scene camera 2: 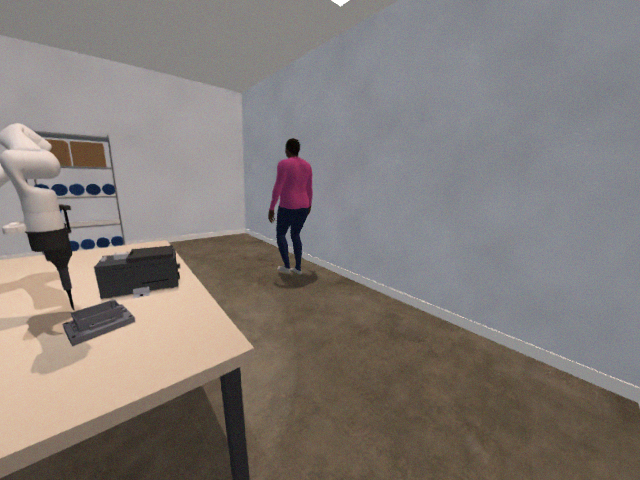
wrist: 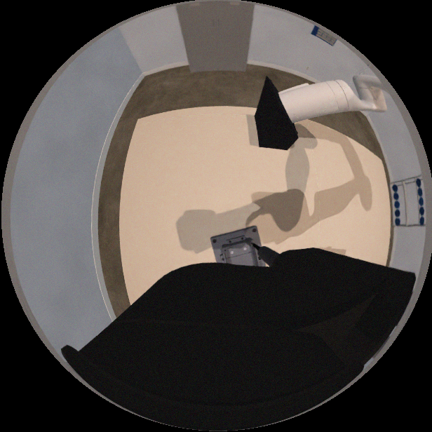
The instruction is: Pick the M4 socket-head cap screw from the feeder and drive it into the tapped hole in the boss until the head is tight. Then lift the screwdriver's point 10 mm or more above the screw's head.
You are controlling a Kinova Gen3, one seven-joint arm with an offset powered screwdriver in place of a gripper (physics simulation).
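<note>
My screwdriver (scene camera 2: 72, 307) (wrist: 254, 244) points down, with its thin tip a little above the left end of the grey fixture (scene camera 2: 101, 317) (wrist: 239, 256) in the scene view. In the wrist view the tip shows over the fixture's upper right part, by a raised edge. The fixture lies on the table, and its lower part is hidden in the wrist view by the tool's black housing. The dark box that looks like the feeder (scene camera 2: 138, 274) stands behind the fixture in the scene view. The screw and the tapped hole are too small to make out, so I cannot tell if the tip carries a screw.
The table (scene camera 2: 170, 351) (wrist: 165, 165) carries the fixture and the dark box. A black wedge shape (wrist: 275, 122) shows beside the white arm (wrist: 320, 100). A person in a pink top (scene camera 2: 294, 183) stands on the floor beyond the table. A shelf rack (scene camera 2: 116, 206) stands at the back wall.
</note>
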